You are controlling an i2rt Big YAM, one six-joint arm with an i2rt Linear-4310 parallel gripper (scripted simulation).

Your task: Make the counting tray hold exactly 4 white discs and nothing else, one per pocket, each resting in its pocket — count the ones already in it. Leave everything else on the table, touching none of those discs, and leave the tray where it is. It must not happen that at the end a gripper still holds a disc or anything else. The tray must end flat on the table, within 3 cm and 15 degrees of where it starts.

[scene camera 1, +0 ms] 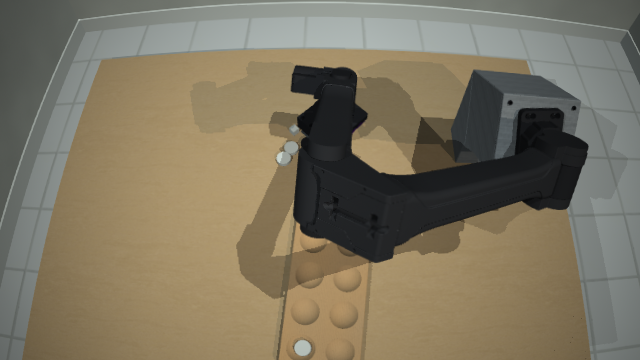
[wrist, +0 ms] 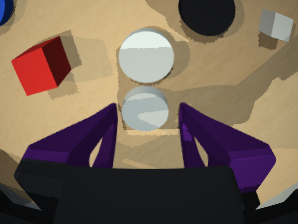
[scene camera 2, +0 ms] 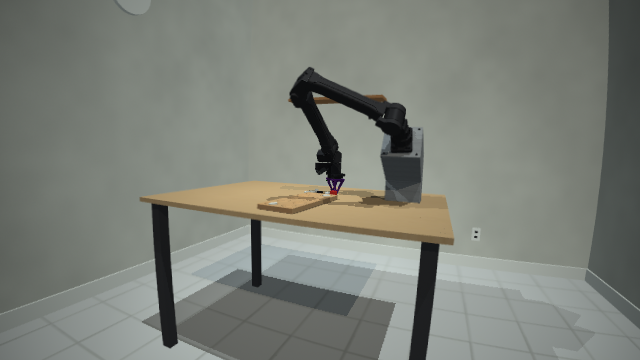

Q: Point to a white disc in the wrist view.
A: At 146,55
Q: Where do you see a small white cube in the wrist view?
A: At 272,25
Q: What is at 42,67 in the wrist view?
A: A red cube.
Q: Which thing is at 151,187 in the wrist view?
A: The gripper.
